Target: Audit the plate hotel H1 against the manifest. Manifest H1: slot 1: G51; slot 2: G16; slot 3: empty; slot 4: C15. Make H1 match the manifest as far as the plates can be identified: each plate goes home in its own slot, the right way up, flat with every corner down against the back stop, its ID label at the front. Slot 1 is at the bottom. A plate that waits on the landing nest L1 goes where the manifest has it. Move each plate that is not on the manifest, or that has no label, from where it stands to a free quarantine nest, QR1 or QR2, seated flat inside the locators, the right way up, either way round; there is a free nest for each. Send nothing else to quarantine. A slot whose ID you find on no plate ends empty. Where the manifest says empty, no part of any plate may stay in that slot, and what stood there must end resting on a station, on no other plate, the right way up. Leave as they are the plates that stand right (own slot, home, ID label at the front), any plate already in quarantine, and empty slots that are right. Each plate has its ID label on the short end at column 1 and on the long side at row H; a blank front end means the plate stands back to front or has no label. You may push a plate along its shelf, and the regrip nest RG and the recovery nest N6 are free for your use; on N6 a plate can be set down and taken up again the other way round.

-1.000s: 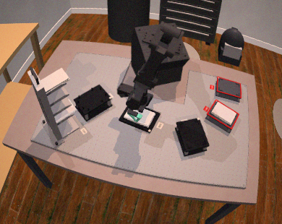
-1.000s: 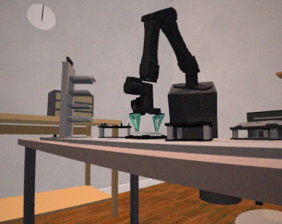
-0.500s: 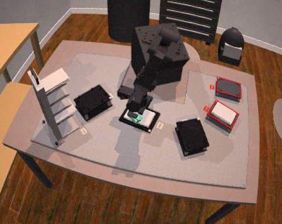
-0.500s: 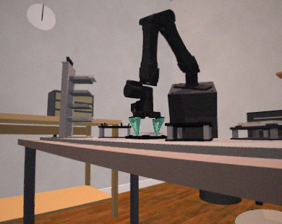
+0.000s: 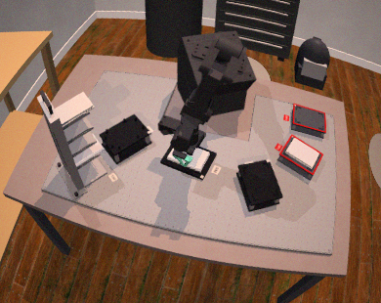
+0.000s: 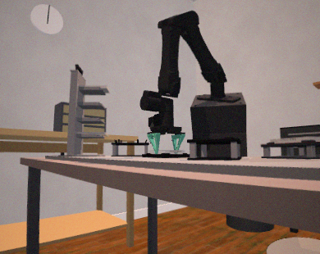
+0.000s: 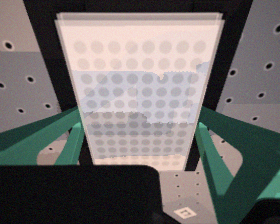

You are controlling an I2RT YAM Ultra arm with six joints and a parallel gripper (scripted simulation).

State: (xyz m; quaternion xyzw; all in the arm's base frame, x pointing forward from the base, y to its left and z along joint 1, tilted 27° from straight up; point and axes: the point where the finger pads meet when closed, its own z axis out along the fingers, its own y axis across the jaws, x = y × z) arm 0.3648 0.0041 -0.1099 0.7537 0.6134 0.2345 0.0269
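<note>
My gripper is now 2 cm above the recovery nest N6. Round my hand: RG label: 19 cm to the right, 8 cm behind, 2 cm below; black regrip nest: 25 cm to the right, 3 cm above; N6 tag: 10 cm to the left, 2 cm below, 2 cm ahead.
</note>
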